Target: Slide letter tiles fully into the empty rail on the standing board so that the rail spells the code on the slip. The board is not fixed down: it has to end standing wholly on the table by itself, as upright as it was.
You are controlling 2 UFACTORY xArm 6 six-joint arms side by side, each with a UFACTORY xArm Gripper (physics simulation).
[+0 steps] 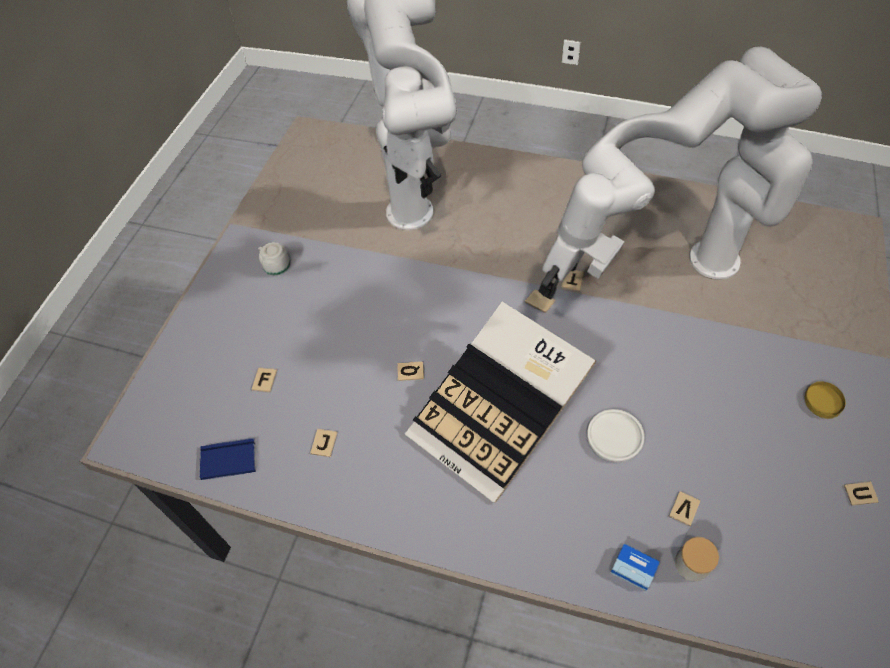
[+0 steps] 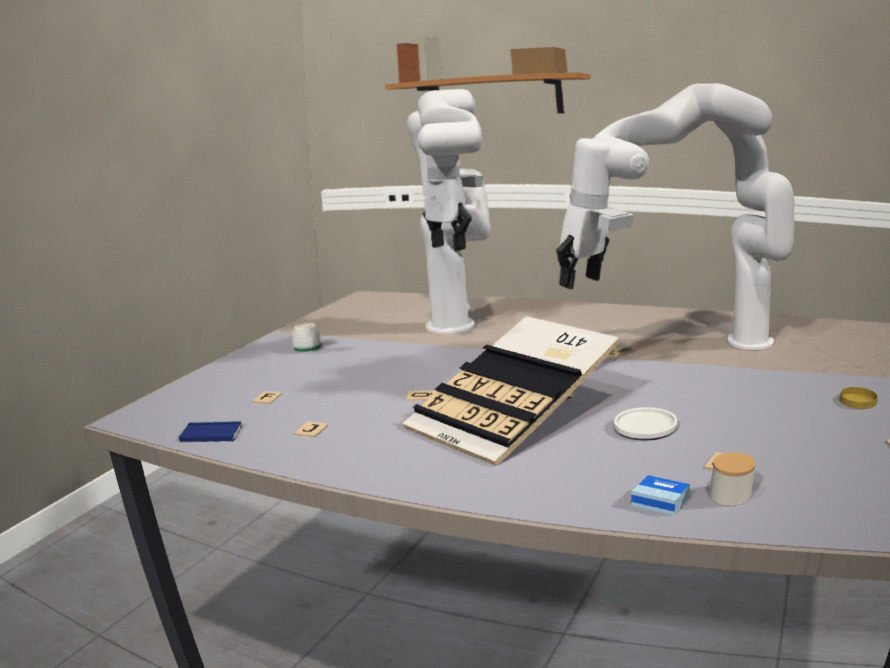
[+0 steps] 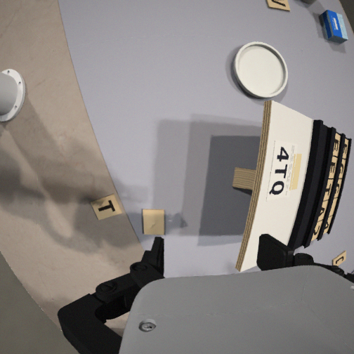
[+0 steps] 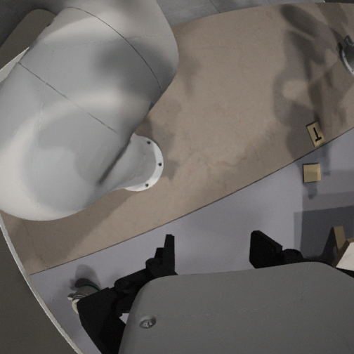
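Pixels of known places: left gripper, fingertip midpoint: (image 1: 556, 280) (image 2: 579, 283); right gripper, fingertip midpoint: (image 1: 414, 187) (image 2: 448, 248); left arm's base, origin of the base link: (image 1: 714, 260) (image 2: 750, 342); right arm's base, origin of the base link: (image 1: 409, 213) (image 2: 450, 327).
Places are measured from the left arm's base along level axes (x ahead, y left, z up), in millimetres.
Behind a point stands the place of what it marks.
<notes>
The board (image 1: 496, 327) @(x 426, y -457, z 119 mm) (image 2: 528, 330) @(x 418, y -436, z 125 mm) (image 3: 287, 120) stands tilted on the table, a wooden strut behind it. Its slip (image 1: 549, 352) @(x 462, y -334, z 125 mm) (image 3: 277, 172) reads 4TQ. Its upper rail (image 1: 506, 384) @(x 540, y -405, z 90 mm) (image 2: 521, 369) @(x 542, y -406, z 89 mm) is empty; the lower rails hold tiles. A T tile (image 1: 572, 280) @(x 162, y -332, z 4 mm) (image 3: 106, 206) (image 4: 315, 134) and a tile with no letter showing (image 1: 539, 300) @(x 244, y -396, z 6 mm) (image 3: 153, 222) (image 4: 311, 173) lie behind the board. A Q tile (image 1: 409, 371) @(x 516, y -633, z 6 mm) (image 2: 419, 394) @(x 513, y -637, z 6 mm) lies left of it. My left gripper (image 2: 580, 278) @(x 337, y -352, z 205 mm) (image 3: 212, 252) is open and empty, above the table behind the board. My right gripper (image 1: 414, 183) @(x 177, y -715, z 235 mm) (image 2: 448, 244) @(x 177, y -715, z 235 mm) (image 4: 212, 248) is open and empty near its base.
F (image 1: 263, 379) @(x 625, y -947, z 6 mm), J (image 1: 323, 442) @(x 733, y -753, z 6 mm), V (image 1: 685, 508) @(x 675, y -1, z 7 mm) and U (image 1: 861, 493) @(x 552, y 348, z 6 mm) tiles lie around. A blue case (image 1: 227, 458) @(x 829, y -935, z 12 mm) is at front left; a white dish (image 1: 615, 435) @(x 553, y -164, z 10 mm), blue box (image 1: 636, 566) @(x 823, y -80, z 27 mm), lidded jar (image 1: 697, 557) @(x 788, y 22, z 59 mm) and yellow dish (image 1: 824, 399) @(x 343, y 271, z 2 mm) are right. A white jar (image 1: 273, 258) @(x 325, y -1048, z 59 mm) stands back left.
</notes>
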